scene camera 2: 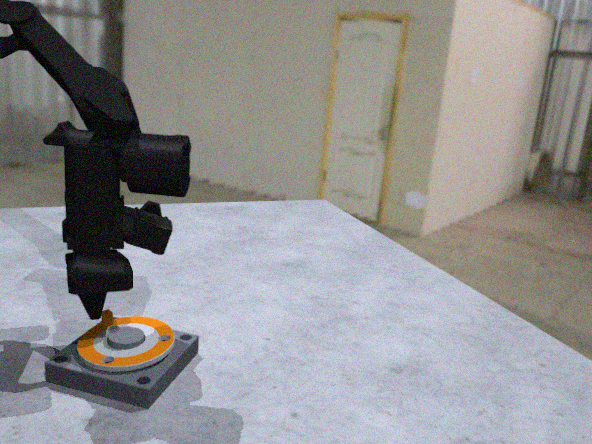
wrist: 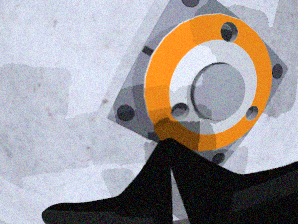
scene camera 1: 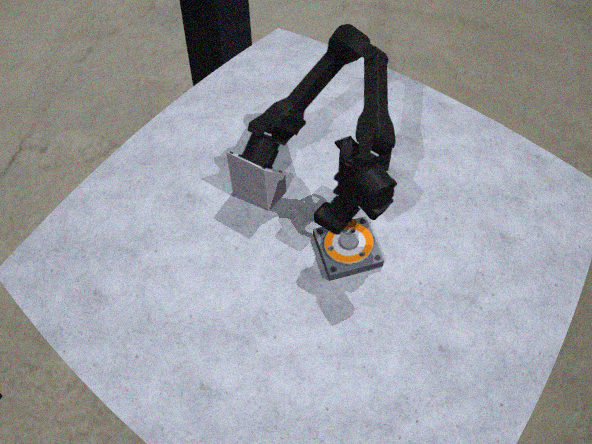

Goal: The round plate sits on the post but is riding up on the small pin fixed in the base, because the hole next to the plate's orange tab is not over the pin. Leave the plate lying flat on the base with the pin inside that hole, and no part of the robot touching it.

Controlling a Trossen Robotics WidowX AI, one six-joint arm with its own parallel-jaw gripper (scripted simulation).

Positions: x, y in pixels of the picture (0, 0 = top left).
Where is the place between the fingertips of my gripper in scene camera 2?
At 95, 318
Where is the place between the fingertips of my gripper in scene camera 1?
348, 219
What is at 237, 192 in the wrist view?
My gripper.
